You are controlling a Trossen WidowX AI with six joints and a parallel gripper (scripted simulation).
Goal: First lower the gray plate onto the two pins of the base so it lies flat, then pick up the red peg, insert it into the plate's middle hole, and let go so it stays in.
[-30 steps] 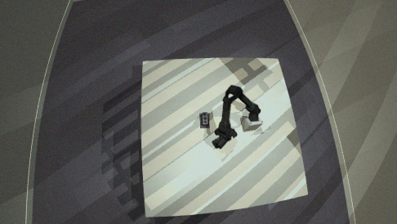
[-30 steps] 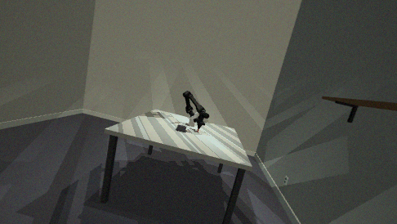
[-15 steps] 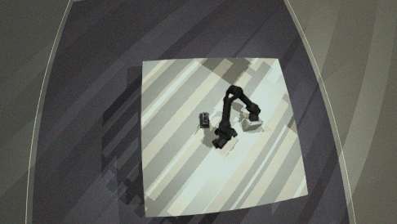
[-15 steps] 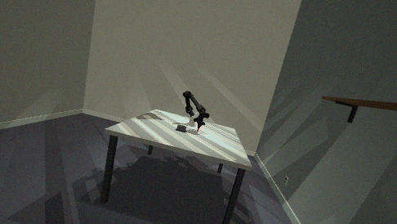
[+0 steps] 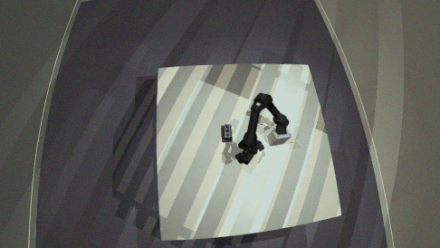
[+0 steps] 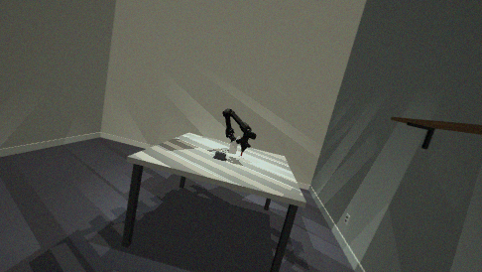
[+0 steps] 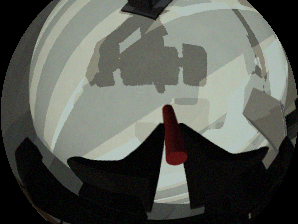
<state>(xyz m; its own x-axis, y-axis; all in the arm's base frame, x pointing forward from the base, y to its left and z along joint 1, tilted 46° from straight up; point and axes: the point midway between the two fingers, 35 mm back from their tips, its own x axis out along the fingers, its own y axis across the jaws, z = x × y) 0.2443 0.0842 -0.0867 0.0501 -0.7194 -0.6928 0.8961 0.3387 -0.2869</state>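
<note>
My gripper tip is 110 mm short of the gray plate, 190 mm to the left of it and 40 mm above it. The rest, counted from my gripper tip: red peg: right at my gripper tip.
</note>
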